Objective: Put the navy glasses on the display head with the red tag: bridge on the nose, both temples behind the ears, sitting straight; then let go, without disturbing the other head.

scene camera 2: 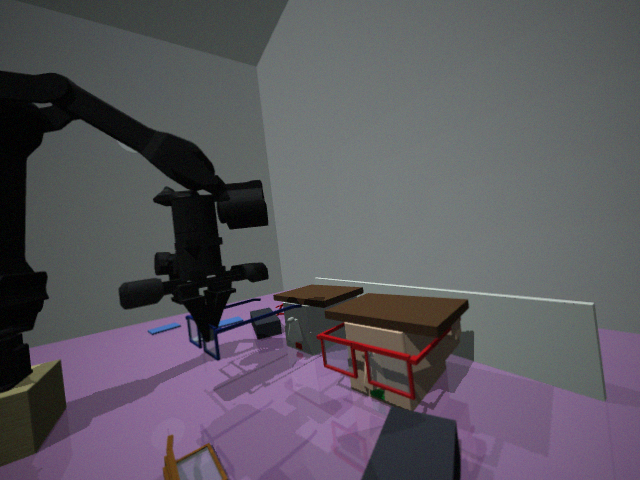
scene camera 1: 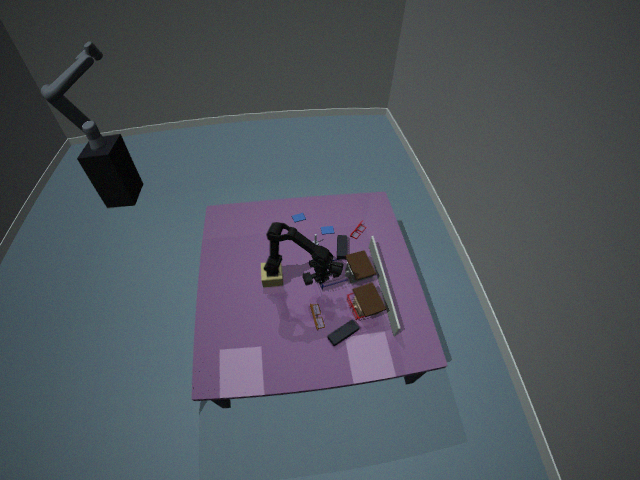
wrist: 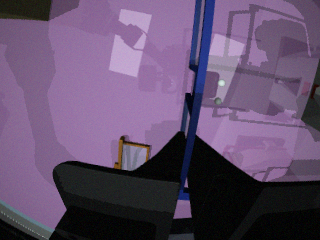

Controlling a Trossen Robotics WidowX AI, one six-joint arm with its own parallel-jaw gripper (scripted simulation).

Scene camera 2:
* gripper: 209,340
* pale display head: 302,325
